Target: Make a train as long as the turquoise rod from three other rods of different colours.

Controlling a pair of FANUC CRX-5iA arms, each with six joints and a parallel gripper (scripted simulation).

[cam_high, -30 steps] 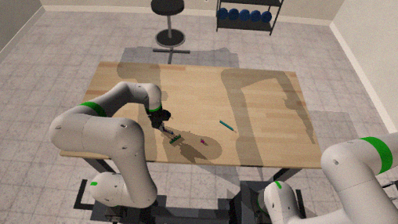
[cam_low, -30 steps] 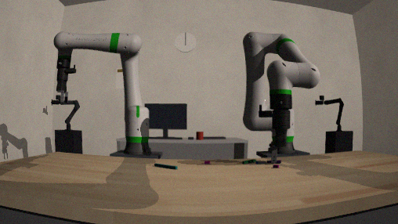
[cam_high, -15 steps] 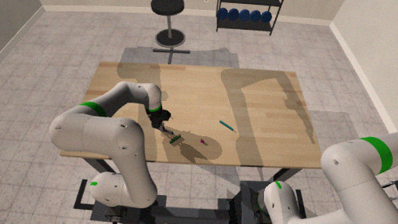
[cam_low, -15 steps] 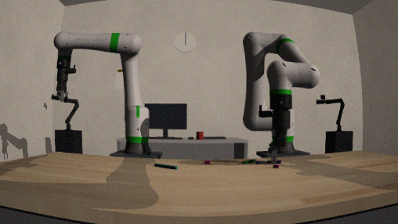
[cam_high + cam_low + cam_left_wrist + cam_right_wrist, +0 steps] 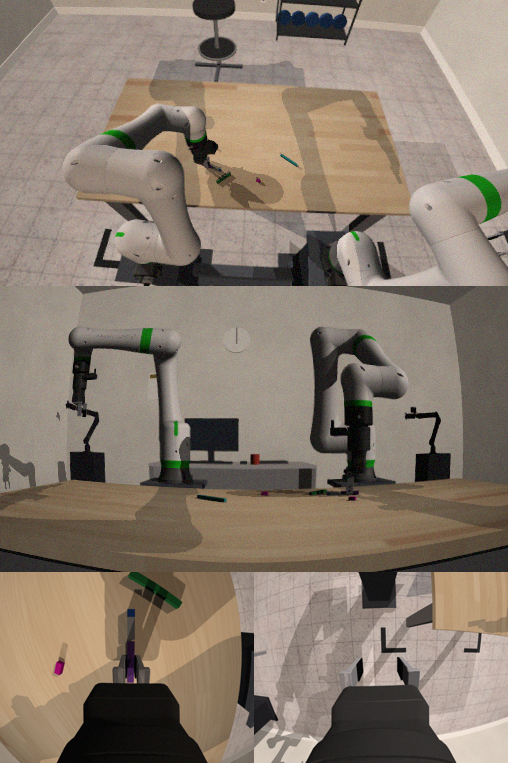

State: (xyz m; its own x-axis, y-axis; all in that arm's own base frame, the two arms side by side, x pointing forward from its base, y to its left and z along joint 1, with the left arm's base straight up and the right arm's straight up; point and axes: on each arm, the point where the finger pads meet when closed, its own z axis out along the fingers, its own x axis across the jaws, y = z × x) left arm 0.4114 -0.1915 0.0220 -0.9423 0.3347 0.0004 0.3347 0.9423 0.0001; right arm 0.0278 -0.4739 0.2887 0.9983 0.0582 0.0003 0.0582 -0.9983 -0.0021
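My left gripper is now 20 mm above the purple rod. The rest, counted from my left hand: grey rod 10 mm behind, 50 mm to the right, 20 mm below; blue rod 20 mm behind, 70 mm to the right, 20 mm below; green rod 60 mm behind, 90 mm to the right, 20 mm below.
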